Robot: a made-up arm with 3 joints. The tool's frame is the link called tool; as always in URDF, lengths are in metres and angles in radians. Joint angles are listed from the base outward. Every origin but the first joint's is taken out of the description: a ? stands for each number. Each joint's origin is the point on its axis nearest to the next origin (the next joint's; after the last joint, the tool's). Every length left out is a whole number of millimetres.
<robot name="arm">
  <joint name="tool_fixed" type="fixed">
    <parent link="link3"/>
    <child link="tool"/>
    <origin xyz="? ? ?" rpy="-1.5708 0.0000 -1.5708"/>
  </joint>
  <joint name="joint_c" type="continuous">
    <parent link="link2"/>
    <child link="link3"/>
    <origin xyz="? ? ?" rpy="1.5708 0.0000 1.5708"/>
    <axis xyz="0 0 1"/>
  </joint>
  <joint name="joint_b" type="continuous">
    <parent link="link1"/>
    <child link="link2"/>
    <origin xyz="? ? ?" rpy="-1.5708 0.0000 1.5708"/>
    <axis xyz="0 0 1"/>
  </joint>
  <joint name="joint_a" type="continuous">
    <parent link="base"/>
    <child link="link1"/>
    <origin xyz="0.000 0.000 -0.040" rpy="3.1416 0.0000 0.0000"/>
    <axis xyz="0 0 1"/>
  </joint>
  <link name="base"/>
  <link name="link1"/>
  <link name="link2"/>
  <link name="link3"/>
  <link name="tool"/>
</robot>
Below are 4 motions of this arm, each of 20 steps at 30 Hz.
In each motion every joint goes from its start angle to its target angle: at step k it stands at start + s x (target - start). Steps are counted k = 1, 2, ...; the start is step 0. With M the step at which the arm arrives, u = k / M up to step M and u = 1 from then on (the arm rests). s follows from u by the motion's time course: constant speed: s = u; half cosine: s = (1 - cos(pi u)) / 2; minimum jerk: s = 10 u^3 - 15 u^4 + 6 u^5.
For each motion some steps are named. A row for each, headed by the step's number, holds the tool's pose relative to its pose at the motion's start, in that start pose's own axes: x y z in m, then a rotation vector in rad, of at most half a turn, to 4 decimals.
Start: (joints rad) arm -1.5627 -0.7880 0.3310
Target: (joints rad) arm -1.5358 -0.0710 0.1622
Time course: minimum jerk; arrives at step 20
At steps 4, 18, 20:
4: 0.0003 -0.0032 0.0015 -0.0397 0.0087 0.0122
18: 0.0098 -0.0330 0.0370 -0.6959 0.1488 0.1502
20: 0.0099 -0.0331 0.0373 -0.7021 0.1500 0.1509

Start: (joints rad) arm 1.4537 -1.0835 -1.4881
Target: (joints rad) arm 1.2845 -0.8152 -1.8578
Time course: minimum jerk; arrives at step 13
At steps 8, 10, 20:
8: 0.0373 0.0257 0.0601 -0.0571 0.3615 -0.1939
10: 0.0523 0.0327 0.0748 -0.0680 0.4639 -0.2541
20: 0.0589 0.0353 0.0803 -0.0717 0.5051 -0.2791

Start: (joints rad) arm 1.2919 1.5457 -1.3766
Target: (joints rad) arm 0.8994 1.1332 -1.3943
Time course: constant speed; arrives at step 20
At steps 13, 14, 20:
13: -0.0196 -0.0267 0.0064 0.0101 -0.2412 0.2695
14: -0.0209 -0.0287 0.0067 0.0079 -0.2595 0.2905
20: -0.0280 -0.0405 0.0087 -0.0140 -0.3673 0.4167

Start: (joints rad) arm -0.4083 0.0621 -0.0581
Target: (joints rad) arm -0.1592 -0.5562 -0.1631
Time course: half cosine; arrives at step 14
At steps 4, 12, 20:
4: -0.0042 0.0053 0.0035 0.1193 0.0199 -0.0389
12: -0.0191 0.0202 0.0172 0.6067 0.0413 -0.1694
20: -0.0201 0.0208 0.0179 0.6383 0.0392 -0.1760

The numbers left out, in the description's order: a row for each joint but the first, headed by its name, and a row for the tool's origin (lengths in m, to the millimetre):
tool: 0.042 0.165 0.000
joint_c: -0.002 -0.067 0.000
joint_b: 0.081 0.113 0.000

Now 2 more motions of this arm.
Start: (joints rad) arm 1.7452 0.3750 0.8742
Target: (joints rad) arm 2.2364 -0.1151 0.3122
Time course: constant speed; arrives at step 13
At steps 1, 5, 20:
1: -0.0012 0.0083 0.0125 -0.0019 0.0564 -0.0517
5: 0.0041 0.0406 0.0586 0.0094 0.2673 -0.2621
20: 0.0465 0.0866 0.1295 0.1251 0.6037 -0.6870

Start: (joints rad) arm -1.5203 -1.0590 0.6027
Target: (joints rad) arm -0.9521 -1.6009 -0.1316
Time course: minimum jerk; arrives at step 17
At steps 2, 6, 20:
2: 0.0001 0.0012 0.0012 0.0040 0.0032 -0.0072
6: 0.0028 0.0184 0.0218 0.0839 0.0528 -0.1151
20: 0.0041 0.0304 0.0854 0.4746 0.1579 -0.2532

